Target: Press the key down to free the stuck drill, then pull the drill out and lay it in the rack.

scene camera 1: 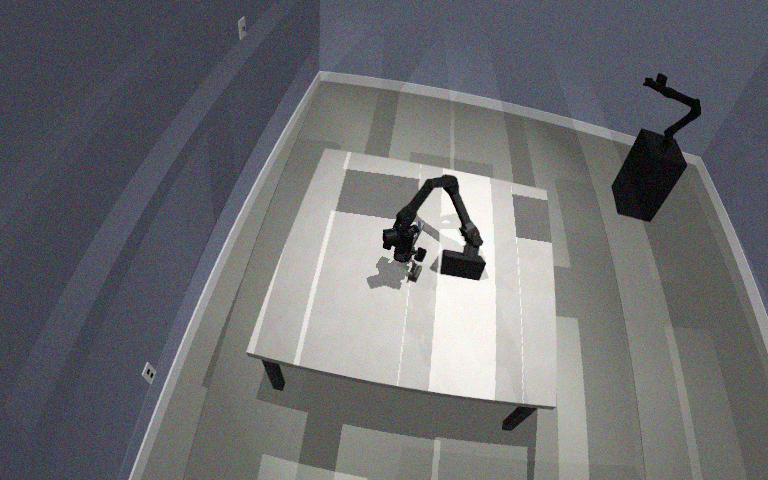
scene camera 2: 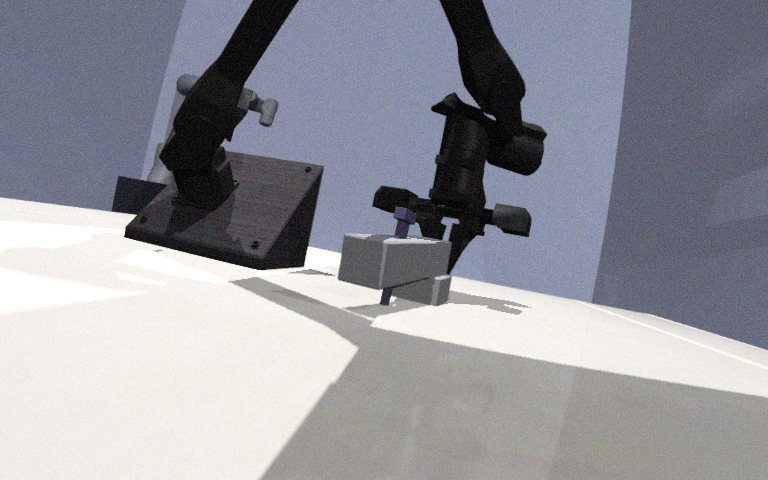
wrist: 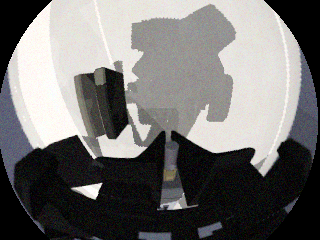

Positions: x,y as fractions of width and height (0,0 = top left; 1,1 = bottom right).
Labels:
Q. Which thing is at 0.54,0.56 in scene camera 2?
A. A grey block.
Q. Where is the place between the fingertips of my gripper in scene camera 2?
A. At 0.57,0.59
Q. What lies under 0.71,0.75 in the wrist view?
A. My gripper.

